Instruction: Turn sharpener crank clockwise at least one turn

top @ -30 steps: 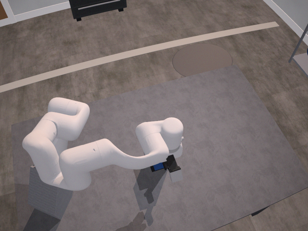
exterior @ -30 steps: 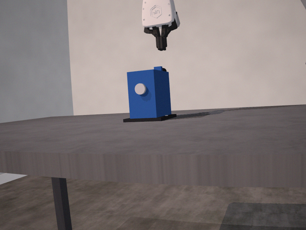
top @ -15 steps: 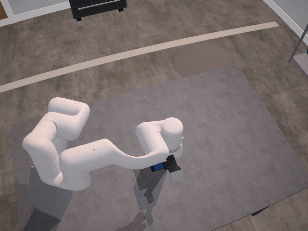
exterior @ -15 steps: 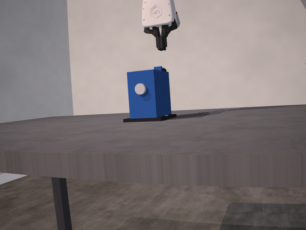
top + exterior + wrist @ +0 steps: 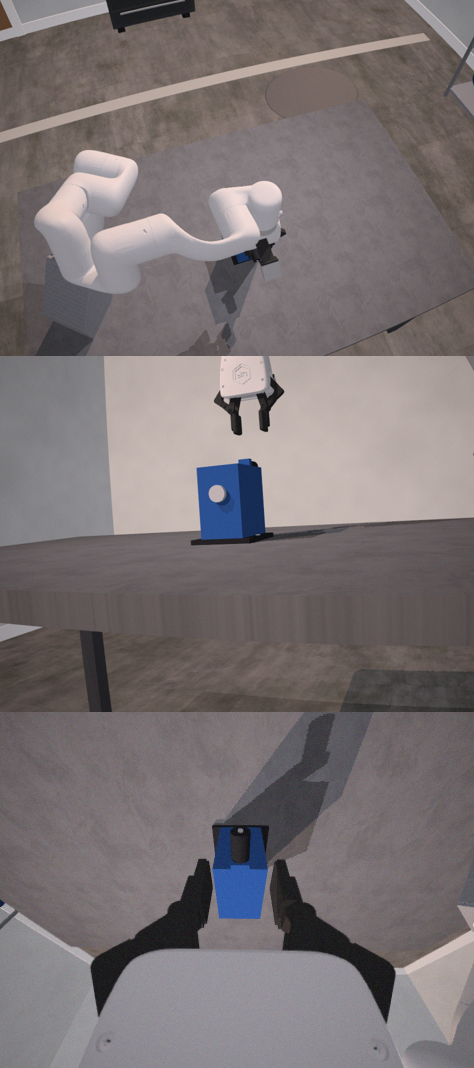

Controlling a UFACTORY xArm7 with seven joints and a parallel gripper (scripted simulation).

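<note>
Right now the dark crank knob is 20 mm to the left of my hand and 90 mm below it.
</note>
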